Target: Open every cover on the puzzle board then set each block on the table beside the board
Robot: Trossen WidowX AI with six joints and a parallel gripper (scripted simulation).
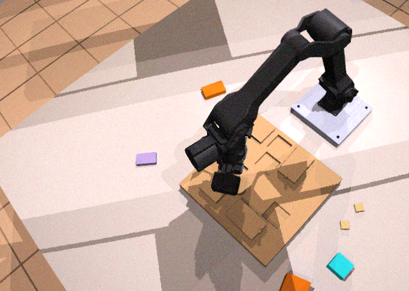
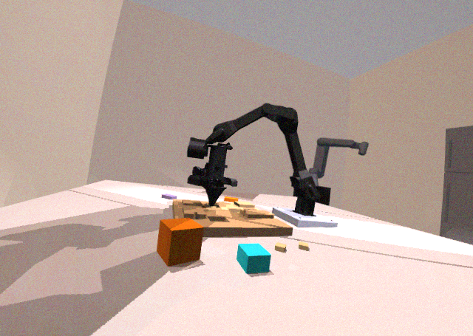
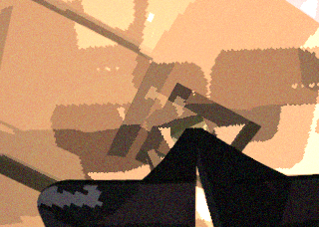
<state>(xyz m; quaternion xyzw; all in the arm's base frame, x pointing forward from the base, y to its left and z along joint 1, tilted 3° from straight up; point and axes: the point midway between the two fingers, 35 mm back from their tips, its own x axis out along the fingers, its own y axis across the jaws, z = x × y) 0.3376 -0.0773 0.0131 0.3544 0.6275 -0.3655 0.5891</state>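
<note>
Now: the tan puzzle board 5 cm to the left of my gripper tip and 3 cm behind it. Also, from my gripper tip: orange cube: 30 cm to the left, 13 cm ahead, 1 cm above; then purple block: 20 cm to the right, 13 cm ahead, 1 cm below; then flat orange block: 22 cm to the right, 16 cm behind, 1 cm below.
</note>
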